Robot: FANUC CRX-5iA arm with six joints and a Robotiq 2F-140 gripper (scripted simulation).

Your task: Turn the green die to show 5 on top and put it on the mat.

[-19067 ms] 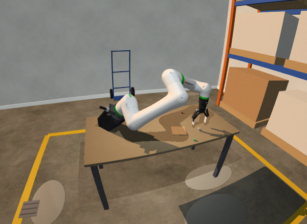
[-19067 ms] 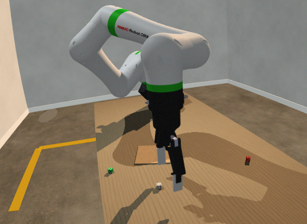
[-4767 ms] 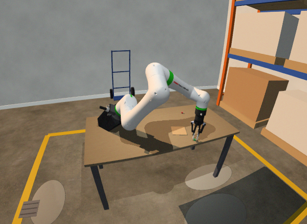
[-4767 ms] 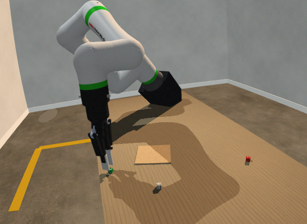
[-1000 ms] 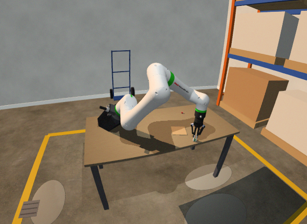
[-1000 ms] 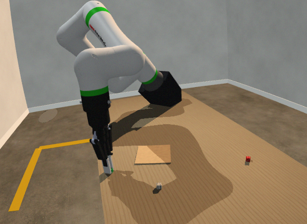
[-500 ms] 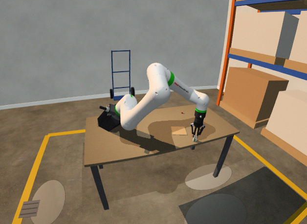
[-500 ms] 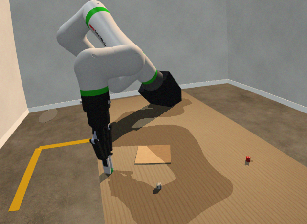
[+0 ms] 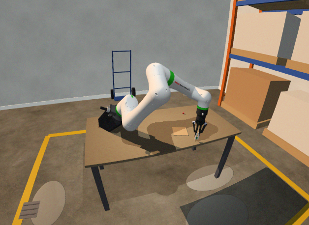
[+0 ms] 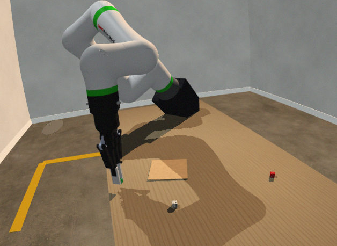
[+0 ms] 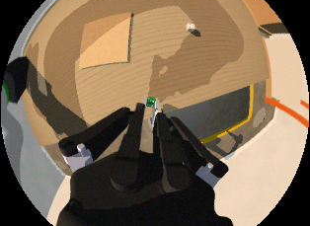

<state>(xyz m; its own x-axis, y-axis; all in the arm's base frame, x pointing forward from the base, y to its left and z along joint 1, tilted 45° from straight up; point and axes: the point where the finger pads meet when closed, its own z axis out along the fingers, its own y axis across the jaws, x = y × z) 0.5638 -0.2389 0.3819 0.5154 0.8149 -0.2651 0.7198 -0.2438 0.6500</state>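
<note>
The tan mat is 200 mm to the left of my hand, 60 mm below it and 40 mm behind it. Round my hand: white die 160 mm ahead, 140 mm to the left, 60 mm below; then green die 30 mm below, 10 mm to the left; then red die 500 mm to the left, 200 mm ahead, 60 mm below.
</note>
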